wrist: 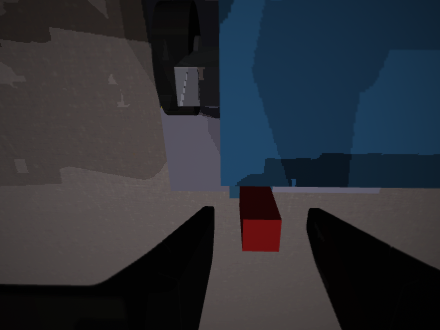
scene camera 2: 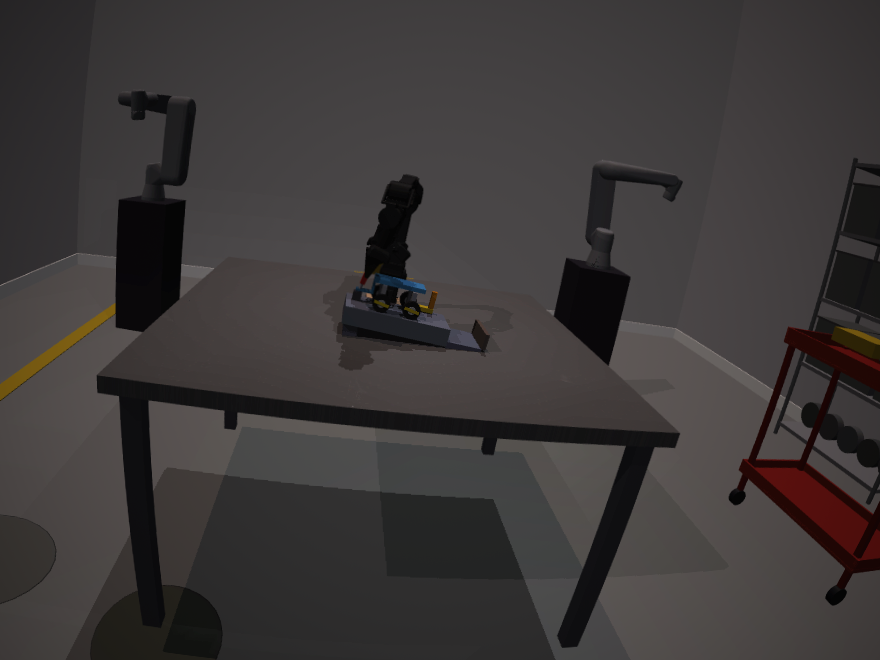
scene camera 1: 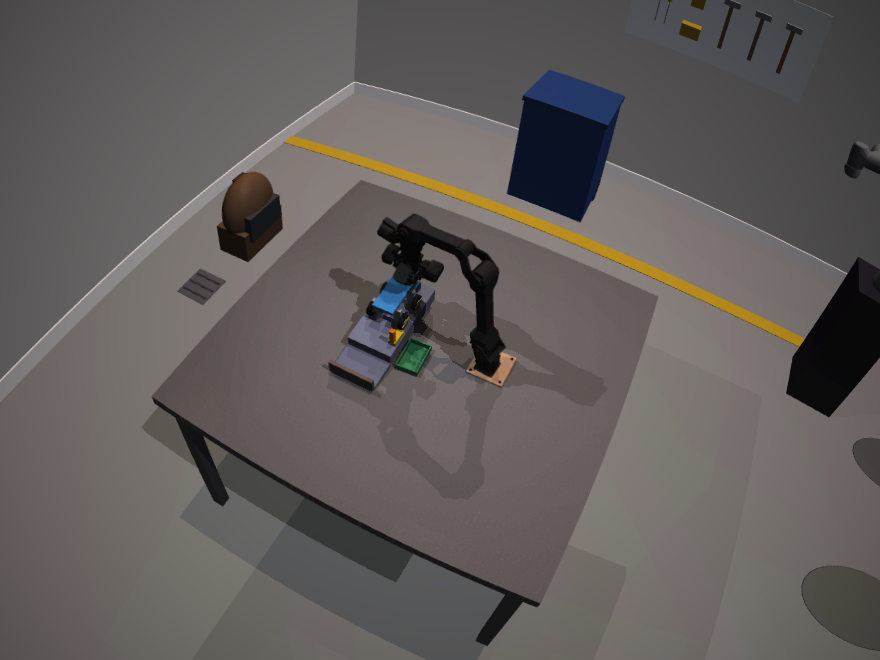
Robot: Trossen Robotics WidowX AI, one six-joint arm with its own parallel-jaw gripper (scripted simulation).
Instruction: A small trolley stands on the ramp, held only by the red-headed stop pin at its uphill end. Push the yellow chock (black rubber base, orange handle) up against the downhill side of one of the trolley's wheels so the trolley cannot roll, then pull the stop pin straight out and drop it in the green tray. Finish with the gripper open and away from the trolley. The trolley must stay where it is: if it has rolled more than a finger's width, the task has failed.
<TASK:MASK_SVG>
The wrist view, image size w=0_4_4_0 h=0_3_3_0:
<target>my gripper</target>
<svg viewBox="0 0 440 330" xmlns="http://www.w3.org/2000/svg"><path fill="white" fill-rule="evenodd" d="M309 209L306 229L313 257L341 330L440 330L439 269L391 247L320 208ZM214 207L204 206L148 253L100 284L0 284L0 330L198 330L213 258Z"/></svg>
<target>blue trolley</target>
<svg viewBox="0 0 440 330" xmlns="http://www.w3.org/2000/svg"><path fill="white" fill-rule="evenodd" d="M156 3L151 25L151 52L155 85L161 108L167 115L198 115L201 106L220 106L221 186L230 186L230 198L240 198L240 186L271 187L271 190L273 187L440 189L440 0L219 0L219 46L202 46L199 18L193 0L158 1Z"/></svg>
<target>red-headed stop pin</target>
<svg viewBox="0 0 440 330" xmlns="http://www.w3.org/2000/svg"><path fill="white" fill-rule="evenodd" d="M240 186L239 209L242 251L279 252L282 219L271 187Z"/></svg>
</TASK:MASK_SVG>
